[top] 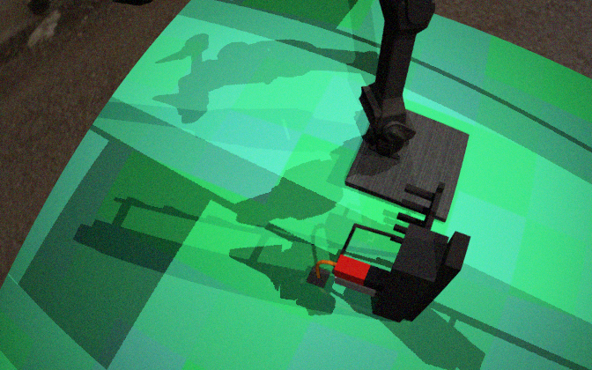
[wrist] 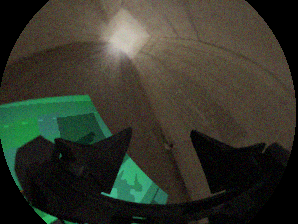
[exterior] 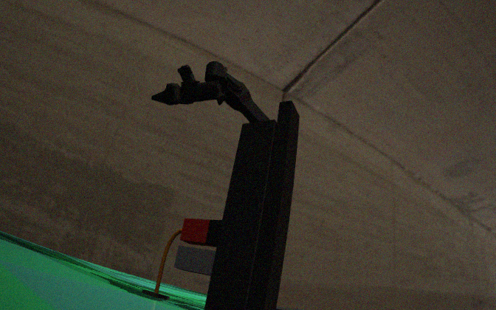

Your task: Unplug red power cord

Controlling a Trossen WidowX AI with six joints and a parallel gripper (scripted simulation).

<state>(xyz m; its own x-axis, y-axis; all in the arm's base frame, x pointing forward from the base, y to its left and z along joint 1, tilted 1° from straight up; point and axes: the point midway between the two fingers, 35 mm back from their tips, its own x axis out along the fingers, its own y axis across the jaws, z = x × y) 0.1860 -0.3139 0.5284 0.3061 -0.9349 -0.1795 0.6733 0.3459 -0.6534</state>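
My gripper tip is 9 cm short of the red plug, 39 cm to the right of it and 42 cm above it. The rest, counted from my gripper tip: black power strip 10 cm ahead, 46 cm to the left, 41 cm below.
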